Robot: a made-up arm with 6 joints. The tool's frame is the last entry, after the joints.
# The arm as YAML. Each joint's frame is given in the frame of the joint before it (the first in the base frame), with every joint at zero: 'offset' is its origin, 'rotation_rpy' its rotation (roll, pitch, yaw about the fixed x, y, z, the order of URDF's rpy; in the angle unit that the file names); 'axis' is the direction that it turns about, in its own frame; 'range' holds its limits. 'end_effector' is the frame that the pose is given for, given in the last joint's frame.
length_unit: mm
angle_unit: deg
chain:
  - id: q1
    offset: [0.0, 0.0, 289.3]
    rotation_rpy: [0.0, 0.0, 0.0]
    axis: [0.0, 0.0, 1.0]
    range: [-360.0, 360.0]
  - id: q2
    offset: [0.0, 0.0, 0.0]
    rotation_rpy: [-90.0, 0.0, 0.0]
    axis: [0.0, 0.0, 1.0]
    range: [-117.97, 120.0]
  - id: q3
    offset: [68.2, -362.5, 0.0]
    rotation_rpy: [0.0, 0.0, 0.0]
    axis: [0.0, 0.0, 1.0]
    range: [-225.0, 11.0]
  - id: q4
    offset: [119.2, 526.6, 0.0]
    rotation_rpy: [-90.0, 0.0, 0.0]
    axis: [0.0, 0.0, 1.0]
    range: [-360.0, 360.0]
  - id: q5
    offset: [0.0, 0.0, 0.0]
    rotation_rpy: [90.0, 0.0, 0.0]
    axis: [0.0, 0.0, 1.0]
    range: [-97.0, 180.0]
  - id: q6
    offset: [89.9, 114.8, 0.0]
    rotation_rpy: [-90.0, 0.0, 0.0]
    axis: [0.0, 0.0, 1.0]
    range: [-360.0, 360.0]
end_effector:
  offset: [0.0, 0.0, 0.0]
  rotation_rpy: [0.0, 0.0, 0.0]
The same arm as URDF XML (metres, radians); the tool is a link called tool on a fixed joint. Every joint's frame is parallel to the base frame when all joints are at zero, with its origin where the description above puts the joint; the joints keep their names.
<robot name="arm">
  <link name="base"/>
  <link name="link1"/>
  <link name="link2"/>
  <link name="link3"/>
  <link name="link4"/>
  <link name="link5"/>
  <link name="link6"/>
  <link name="tool"/>
  <joint name="q1" type="revolute">
    <parent link="base"/>
    <child link="link1"/>
    <origin xyz="0.0000 0.0000 0.2893"/>
    <axis xyz="0 0 1"/>
    <limit lower="-6.2832" upper="6.2832"/>
  </joint>
  <joint name="q2" type="revolute">
    <parent link="link1"/>
    <child link="link2"/>
    <origin xyz="0.0000 0.0000 0.0000"/>
    <axis xyz="0 1 0"/>
    <limit lower="-2.0590" upper="2.0944"/>
  </joint>
  <joint name="q3" type="revolute">
    <parent link="link2"/>
    <child link="link3"/>
    <origin xyz="0.0682 0.0000 0.3625"/>
    <axis xyz="0 1 0"/>
    <limit lower="-3.9270" upper="0.1920"/>
  </joint>
  <joint name="q4" type="revolute">
    <parent link="link3"/>
    <child link="link4"/>
    <origin xyz="0.1192 0.0000 -0.5266"/>
    <axis xyz="0 0 -1"/>
    <limit lower="-6.2832" upper="6.2832"/>
  </joint>
  <joint name="q5" type="revolute">
    <parent link="link4"/>
    <child link="link5"/>
    <origin xyz="0.0000 0.0000 0.0000"/>
    <axis xyz="0 1 0"/>
    <limit lower="-1.6930" upper="3.1416"/>
  </joint>
  <joint name="q6" type="revolute">
    <parent link="link5"/>
    <child link="link6"/>
    <origin xyz="0.0899 0.0000 -0.1148"/>
    <axis xyz="0 0 -1"/>
    <limit lower="-6.2832" upper="6.2832"/>
  </joint>
  <joint name="tool_joint" type="fixed">
    <parent link="link6"/>
    <child link="tool"/>
    <origin xyz="0.0000 0.0000 0.0000" rpy="3.1416 0.0000 0.0000"/>
  </joint>
</robot>

